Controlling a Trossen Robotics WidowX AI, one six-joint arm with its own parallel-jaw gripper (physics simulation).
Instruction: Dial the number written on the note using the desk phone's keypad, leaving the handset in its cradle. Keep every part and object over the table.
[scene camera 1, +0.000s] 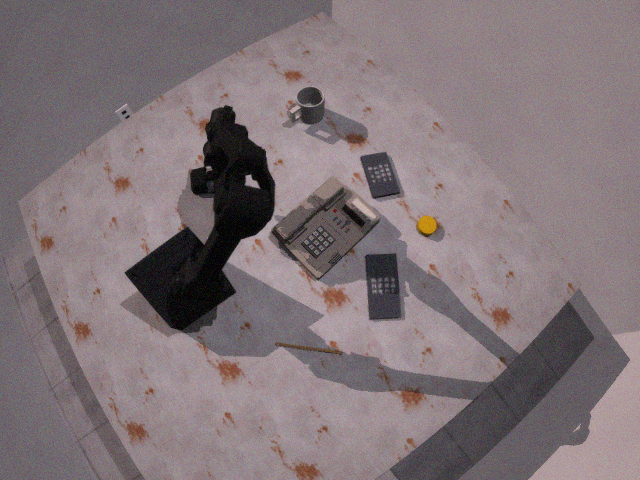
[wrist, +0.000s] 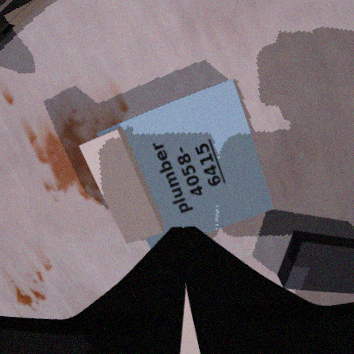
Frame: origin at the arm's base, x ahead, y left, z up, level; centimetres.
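Seen in the pictures: gripper, fingertip midpoint: (wrist: 182, 238); arm's base, link origin: (scene camera 1: 190, 272).
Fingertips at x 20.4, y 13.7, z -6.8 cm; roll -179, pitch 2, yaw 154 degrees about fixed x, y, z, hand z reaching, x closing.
Note:
Pixels of each thing's middle, then the offset from my fingertips to it.
- beige desk phone, body centre: (scene camera 1: 325, 224) dx +12.9, dy -20.1, dz -4.4 cm
- blue note, body centre: (wrist: 188, 169) dx -0.7, dy -0.6, dz -6.0 cm
- pale block, body centre: (wrist: 123, 186) dx +2.6, dy -1.6, dz -5.0 cm
- yellow disc, body centre: (scene camera 1: 426, 225) dx +34.0, dy -35.9, dz -5.6 cm
- grey mug, body centre: (scene camera 1: 306, 108) dx +29.9, dy +10.9, dz -2.2 cm
- thin brown stick, body centre: (scene camera 1: 309, 348) dx -8.9, dy -41.8, dz -6.2 cm
- small black box, body centre: (wrist: 327, 263) dx -6.2, dy +9.2, dz -5.8 cm
The beige desk phone (scene camera 1: 347, 223) lies mid-table in the scene view, its handset (scene camera 1: 308, 210) in the cradle along its upper-left side and its keypad (scene camera 1: 317, 241) uncovered. The blue note (wrist: 195, 175) shows in the wrist view and reads "plumber 4058-6415"; the arm hides it in the scene view. A pale block (wrist: 132, 195) lies over one edge of the note. My gripper (wrist: 182, 238) is shut and empty, its tips overlapping the note's lower edge in the wrist view, apart from the phone. The arm hides its fingertips in the scene view.
Two dark slabs with printed keys (scene camera 1: 381, 174) (scene camera 1: 383, 296) lie right of the phone, with a yellow disc (scene camera 1: 427, 225) beyond. A grey mug (scene camera 1: 311, 111) stands at the back. A thin brown stick (scene camera 1: 308, 348) lies in front. A small black box (wrist: 325, 265) lies beside the note.

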